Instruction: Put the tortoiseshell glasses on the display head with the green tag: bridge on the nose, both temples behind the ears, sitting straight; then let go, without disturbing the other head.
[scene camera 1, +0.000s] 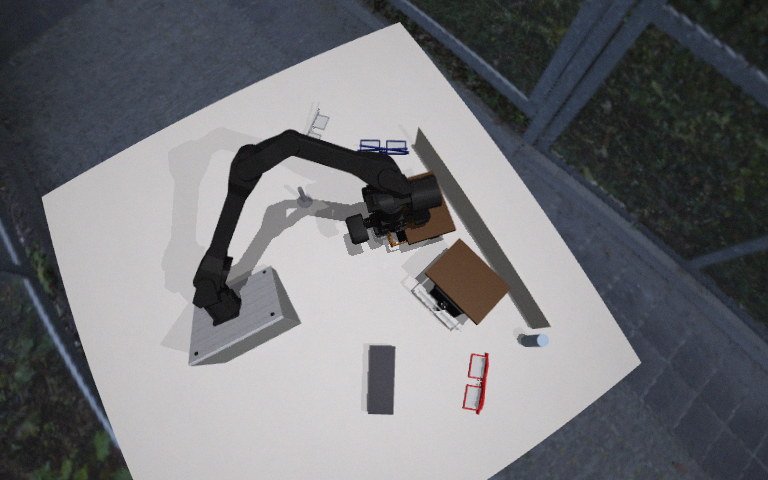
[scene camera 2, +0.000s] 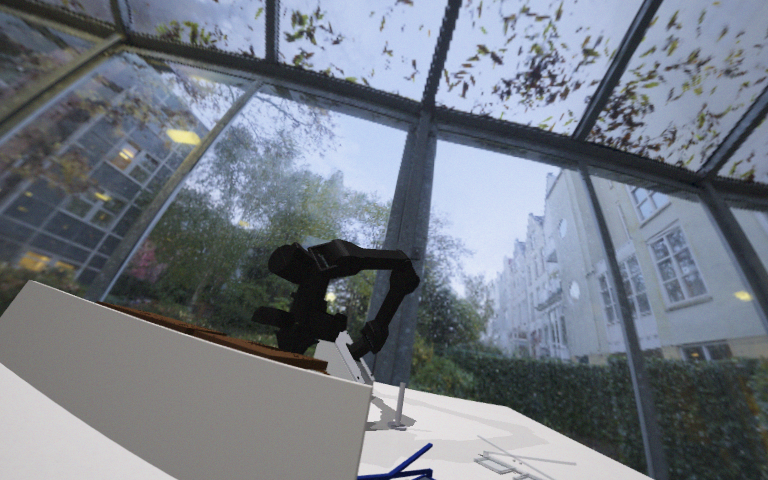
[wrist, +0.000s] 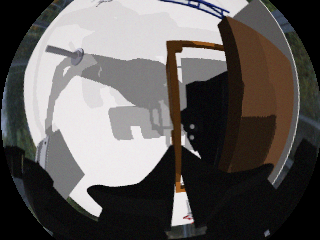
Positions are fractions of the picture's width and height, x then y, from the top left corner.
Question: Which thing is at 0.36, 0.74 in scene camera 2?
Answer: A brown-topped display head.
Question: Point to a brown-topped display head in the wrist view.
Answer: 0.76, 0.49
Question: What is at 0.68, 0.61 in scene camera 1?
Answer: A long panel.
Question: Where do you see a brown-topped display head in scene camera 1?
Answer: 0.57, 0.47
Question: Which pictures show the dark box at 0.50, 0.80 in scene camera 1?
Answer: Scene camera 1 only.
